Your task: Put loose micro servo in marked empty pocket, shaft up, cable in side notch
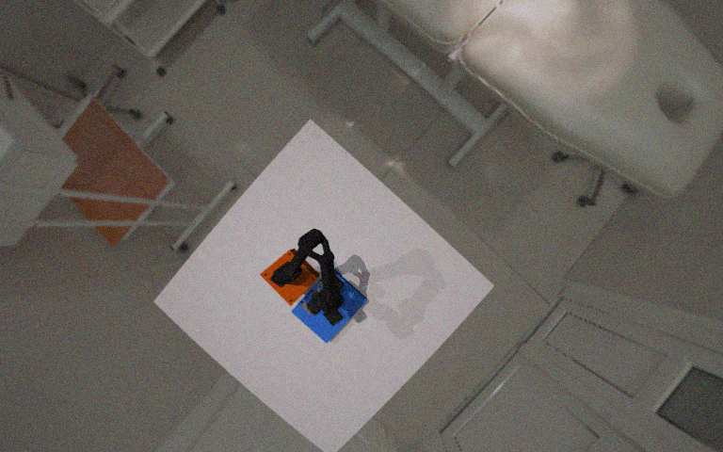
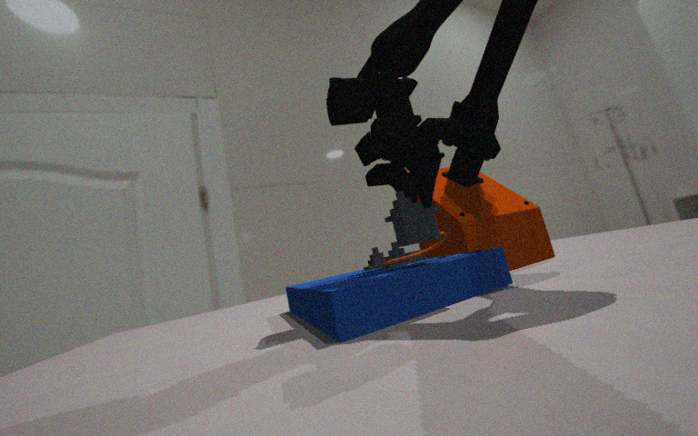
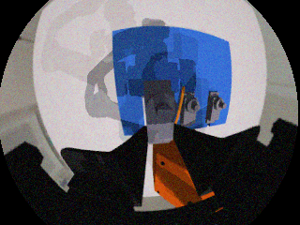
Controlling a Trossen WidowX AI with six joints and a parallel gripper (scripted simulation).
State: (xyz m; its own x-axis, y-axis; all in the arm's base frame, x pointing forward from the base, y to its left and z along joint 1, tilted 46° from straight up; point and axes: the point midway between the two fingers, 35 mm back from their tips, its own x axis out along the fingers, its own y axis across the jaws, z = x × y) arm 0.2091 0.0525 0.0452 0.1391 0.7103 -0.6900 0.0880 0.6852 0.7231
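The blue deck is 10 cm below my gripper tip, 10 cm ahead of it and 8 cm to the right of it.
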